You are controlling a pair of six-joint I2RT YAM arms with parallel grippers.
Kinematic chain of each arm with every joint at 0, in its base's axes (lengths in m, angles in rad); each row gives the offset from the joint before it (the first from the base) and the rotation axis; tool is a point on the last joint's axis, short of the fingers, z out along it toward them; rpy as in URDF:
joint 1: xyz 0 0 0.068 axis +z
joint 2: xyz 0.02 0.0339 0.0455 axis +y
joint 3: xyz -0.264 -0.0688 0 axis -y
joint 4: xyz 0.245 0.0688 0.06 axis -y
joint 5: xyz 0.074 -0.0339 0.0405 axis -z
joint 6: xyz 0.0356 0 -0.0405 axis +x
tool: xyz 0 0 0 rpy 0 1.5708 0
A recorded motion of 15 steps. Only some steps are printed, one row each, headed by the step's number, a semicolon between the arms.
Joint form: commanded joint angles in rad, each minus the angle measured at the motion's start. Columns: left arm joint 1, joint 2, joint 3, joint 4, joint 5, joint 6; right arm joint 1, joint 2, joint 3, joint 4, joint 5, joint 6.
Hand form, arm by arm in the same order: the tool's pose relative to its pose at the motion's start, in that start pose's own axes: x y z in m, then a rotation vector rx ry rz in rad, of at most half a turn. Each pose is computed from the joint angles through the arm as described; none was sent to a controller.
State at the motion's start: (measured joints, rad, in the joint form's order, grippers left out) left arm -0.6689 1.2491 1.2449 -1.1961 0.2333 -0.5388; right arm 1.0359 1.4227 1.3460 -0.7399 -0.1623 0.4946
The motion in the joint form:
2: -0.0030 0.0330 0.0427 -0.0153 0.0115 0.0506; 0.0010 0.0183 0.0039 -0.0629 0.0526 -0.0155
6: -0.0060 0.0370 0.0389 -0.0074 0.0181 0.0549; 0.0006 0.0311 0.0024 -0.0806 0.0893 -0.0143
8: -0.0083 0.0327 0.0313 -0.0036 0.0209 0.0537; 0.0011 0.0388 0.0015 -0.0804 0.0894 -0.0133
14: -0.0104 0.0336 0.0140 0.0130 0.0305 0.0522; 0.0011 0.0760 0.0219 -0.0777 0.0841 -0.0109
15: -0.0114 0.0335 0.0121 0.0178 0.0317 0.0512; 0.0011 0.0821 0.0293 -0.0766 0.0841 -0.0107
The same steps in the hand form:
2: -0.0064 -0.0056 -0.0017 0.0080 0.0115 0.0520; 0.0046 -0.0053 0.0054 0.0818 0.0435 -0.0058
6: -0.0069 -0.0064 0.0005 0.0144 0.0157 0.0590; 0.0061 -0.0085 0.0098 0.1294 0.0544 -0.0019
8: -0.0056 -0.0061 0.0013 0.0175 0.0176 0.0600; 0.0064 -0.0091 0.0127 0.1331 0.0618 -0.0003
14: -0.0052 -0.0056 0.0058 0.0255 0.0245 0.0600; 0.0025 -0.0085 0.0219 0.1351 0.0765 0.0041
15: -0.0053 -0.0059 0.0063 0.0282 0.0229 0.0606; 0.0010 -0.0078 0.0226 0.1340 0.0744 0.0040

